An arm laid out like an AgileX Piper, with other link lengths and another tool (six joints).
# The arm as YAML. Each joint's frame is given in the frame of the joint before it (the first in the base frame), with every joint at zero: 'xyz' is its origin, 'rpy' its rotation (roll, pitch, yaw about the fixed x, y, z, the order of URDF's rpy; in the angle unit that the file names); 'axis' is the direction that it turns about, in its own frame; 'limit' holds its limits. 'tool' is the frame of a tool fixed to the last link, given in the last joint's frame.
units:
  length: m
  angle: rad
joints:
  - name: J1
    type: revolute
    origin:
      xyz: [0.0, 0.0, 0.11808]
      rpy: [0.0, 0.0, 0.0]
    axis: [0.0, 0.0, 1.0]
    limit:
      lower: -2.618
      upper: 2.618
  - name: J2
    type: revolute
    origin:
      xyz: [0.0, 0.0, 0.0]
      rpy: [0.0, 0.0, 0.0]
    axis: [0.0, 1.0, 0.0]
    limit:
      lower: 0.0
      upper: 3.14
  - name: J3
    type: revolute
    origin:
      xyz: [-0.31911, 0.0, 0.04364]
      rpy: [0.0, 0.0, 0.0]
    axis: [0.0, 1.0, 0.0]
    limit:
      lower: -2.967
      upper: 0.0
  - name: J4
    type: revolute
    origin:
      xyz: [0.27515, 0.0, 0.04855]
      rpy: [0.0, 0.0, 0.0]
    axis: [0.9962, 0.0, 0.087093]
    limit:
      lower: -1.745
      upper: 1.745
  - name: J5
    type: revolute
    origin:
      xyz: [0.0, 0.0, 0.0]
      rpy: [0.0, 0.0, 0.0]
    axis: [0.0, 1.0, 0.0]
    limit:
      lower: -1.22
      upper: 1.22
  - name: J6
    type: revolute
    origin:
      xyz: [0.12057, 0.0, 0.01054]
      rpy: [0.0, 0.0, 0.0]
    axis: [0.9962, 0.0, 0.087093]
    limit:
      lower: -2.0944
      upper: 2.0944
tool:
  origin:
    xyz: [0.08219, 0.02, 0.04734]
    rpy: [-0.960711, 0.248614, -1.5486]
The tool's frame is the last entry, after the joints.
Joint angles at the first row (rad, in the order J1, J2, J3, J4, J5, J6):
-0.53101 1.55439 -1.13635 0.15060 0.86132 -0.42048
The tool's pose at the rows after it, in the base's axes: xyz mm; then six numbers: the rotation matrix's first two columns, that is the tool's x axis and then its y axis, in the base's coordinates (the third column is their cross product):
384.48 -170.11 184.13 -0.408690 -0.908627 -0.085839 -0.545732 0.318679 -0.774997
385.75 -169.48 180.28 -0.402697 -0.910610 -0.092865 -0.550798 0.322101 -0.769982
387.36 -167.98 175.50 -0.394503 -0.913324 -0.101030 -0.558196 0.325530 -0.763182
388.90 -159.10 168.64 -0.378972 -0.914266 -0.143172 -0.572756 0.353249 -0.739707
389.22 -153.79 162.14 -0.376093 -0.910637 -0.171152 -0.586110 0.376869 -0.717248
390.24 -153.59 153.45 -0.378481 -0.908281 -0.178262 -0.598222 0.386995 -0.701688
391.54 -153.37 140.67 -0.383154 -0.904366 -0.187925 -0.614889 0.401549 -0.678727
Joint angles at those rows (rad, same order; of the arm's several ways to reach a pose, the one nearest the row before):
-0.55599 1.58286 -1.13636 0.16915 0.85921 -0.45456
-0.55771 1.59358 -1.13635 0.18077 0.85838 -0.46850
-0.55770 1.60653 -1.13636 0.19348 0.85838 -0.48378
-0.55772 1.62509 -1.13634 0.24338 0.88240 -0.51876
-0.55773 1.64167 -1.13635 0.27050 0.90170 -0.53165
-0.55773 1.66338 -1.13635 0.27508 0.90257 -0.53407
-0.55771 1.69527 -1.13635 0.28105 0.90285 -0.53648

